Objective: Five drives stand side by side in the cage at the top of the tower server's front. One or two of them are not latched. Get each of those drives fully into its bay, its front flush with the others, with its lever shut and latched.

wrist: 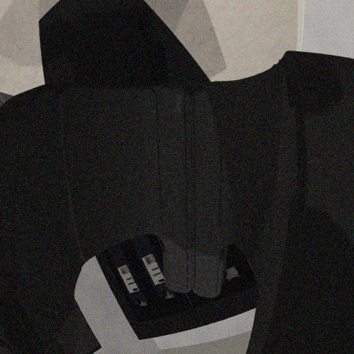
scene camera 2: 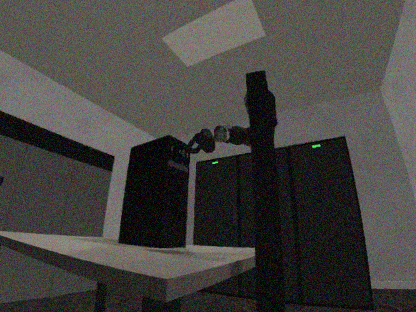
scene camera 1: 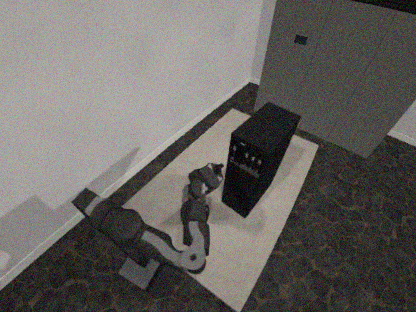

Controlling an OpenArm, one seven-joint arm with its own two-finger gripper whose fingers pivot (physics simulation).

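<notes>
The black tower server (scene camera 1: 265, 135) (scene camera 2: 150, 195) (wrist: 115, 45) stands upright. The row of drives (scene camera 1: 247, 154) shows small and blurred at the top of its front in the first scene view. In the wrist view two neighbouring drives with white labels (wrist: 127, 278) (wrist: 154, 269) show left of the fingers, and a small pale latch piece (wrist: 232, 273) shows to their right. My gripper (scene camera 1: 222, 167) (scene camera 2: 190, 150) (wrist: 202, 192) is shut and empty, its fingertips together close in front of the cage's middle. The fingers and hand hide the middle drives and most levers; contact, seating and latching cannot be told.
The server stands on a pale table (scene camera 1: 225, 260) (scene camera 2: 125, 260). My arm reaches over the table from its mount on a dark post (scene camera 2: 267, 210). A grey cabinet (scene camera 1: 335, 75) stands behind the server, and dark cabinets with green lights (scene camera 2: 320, 200) stand beyond the post.
</notes>
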